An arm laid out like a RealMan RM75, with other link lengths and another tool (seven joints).
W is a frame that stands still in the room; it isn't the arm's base.
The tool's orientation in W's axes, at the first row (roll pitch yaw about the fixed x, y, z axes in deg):
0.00 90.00 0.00
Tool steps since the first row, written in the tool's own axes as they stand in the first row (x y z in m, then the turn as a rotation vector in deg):
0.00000 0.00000 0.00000 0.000 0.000 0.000
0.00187 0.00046 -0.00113 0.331 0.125 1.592
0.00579 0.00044 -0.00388 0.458 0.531 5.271
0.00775 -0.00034 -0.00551 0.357 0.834 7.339
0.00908 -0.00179 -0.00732 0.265 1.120 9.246
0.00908 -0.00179 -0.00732 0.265 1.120 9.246
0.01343 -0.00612 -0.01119 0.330 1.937 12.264
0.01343 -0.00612 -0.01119 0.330 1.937 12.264
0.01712 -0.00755 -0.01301 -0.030 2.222 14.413
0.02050 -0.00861 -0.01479 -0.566 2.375 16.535
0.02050 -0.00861 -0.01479 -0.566 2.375 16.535
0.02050 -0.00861 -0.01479 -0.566 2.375 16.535
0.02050 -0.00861 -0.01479 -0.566 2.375 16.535
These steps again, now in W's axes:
0.00000 0.00000 0.00000 0.000 0.000 0.000
-0.00113 0.00046 -0.00187 1.592 0.125 -0.331
-0.00388 0.00044 -0.00579 5.271 0.531 -0.458
-0.00551 -0.00034 -0.00775 7.339 0.834 -0.357
-0.00732 -0.00179 -0.00908 9.246 1.120 -0.265
-0.00732 -0.00179 -0.00908 9.246 1.120 -0.265
-0.01119 -0.00612 -0.01343 12.264 1.937 -0.330
-0.01119 -0.00612 -0.01343 12.264 1.937 -0.330
-0.01301 -0.00755 -0.01712 14.413 2.222 0.030
-0.01479 -0.00861 -0.02050 16.535 2.375 0.566
-0.01479 -0.00861 -0.02050 16.535 2.375 0.566
-0.01479 -0.00861 -0.02050 16.535 2.375 0.566
-0.01479 -0.00861 -0.02050 16.535 2.375 0.566

